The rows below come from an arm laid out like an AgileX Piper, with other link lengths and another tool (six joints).
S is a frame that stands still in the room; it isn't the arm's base.
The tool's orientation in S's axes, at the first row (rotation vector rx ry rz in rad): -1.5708 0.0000 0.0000
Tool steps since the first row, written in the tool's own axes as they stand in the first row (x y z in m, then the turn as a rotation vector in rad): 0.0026 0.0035 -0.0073 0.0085 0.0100 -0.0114; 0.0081 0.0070 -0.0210 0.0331 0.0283 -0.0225; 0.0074 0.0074 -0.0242 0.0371 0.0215 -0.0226; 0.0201 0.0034 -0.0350 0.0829 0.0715 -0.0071; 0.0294 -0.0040 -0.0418 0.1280 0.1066 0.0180; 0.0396 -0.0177 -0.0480 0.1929 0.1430 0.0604; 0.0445 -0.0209 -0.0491 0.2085 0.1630 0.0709; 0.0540 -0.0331 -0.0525 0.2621 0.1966 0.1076; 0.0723 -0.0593 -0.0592 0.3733 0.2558 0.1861; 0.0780 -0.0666 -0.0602 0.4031 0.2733 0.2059; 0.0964 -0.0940 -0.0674 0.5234 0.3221 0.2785; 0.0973 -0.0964 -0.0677 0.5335 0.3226 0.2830
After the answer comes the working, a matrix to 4 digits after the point.
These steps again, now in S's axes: 0.0026 -0.0073 -0.0035 0.0085 -0.0114 -0.0100; 0.0081 -0.0210 -0.0070 0.0331 -0.0225 -0.0283; 0.0074 -0.0242 -0.0074 0.0371 -0.0226 -0.0215; 0.0201 -0.0350 -0.0034 0.0829 -0.0071 -0.0715; 0.0294 -0.0418 0.0040 0.1280 0.0180 -0.1066; 0.0396 -0.0480 0.0177 0.1929 0.0604 -0.1430; 0.0445 -0.0491 0.0209 0.2085 0.0709 -0.1630; 0.0540 -0.0525 0.0331 0.2621 0.1076 -0.1966; 0.0723 -0.0592 0.0593 0.3733 0.1861 -0.2558; 0.0780 -0.0602 0.0666 0.4031 0.2059 -0.2733; 0.0964 -0.0674 0.0940 0.5234 0.2785 -0.3221; 0.0973 -0.0677 0.0964 0.5335 0.2830 -0.3226
The tool's axes in the first row as the columns of a matrix, in S's axes (rounded; the answer above uses it unrounded):
1.0000 0.0000 0.0000
0.0000 0.0000 1.0000
0.0000 -1.0000 0.0000

